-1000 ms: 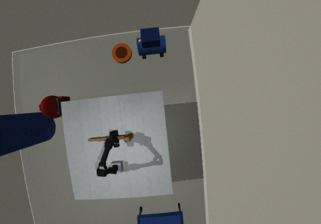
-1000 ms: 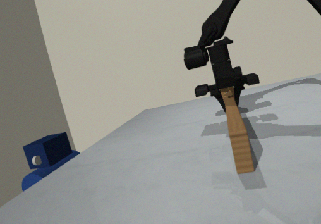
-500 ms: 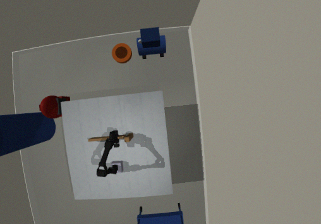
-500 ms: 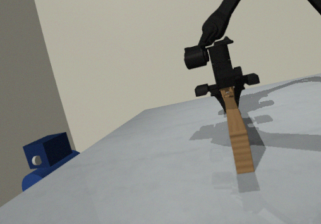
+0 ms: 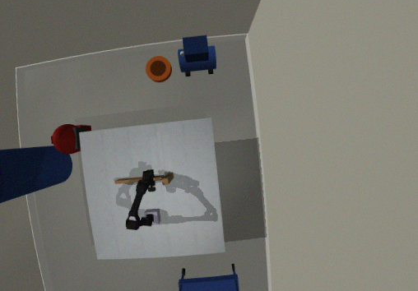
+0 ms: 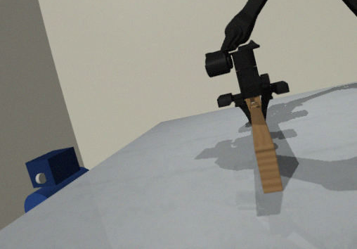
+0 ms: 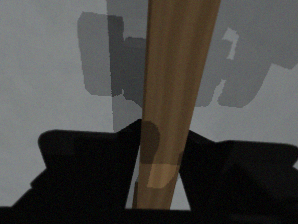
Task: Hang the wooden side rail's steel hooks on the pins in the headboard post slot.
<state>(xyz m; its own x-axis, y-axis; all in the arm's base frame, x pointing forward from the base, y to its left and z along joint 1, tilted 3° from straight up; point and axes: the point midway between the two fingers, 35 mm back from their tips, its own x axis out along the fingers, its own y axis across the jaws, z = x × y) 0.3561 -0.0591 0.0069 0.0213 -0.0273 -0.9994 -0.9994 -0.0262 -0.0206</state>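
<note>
Now: gripper tip 1 cm short of the headboard post, 15 cm to the left of it and 6 cm below it.
</note>
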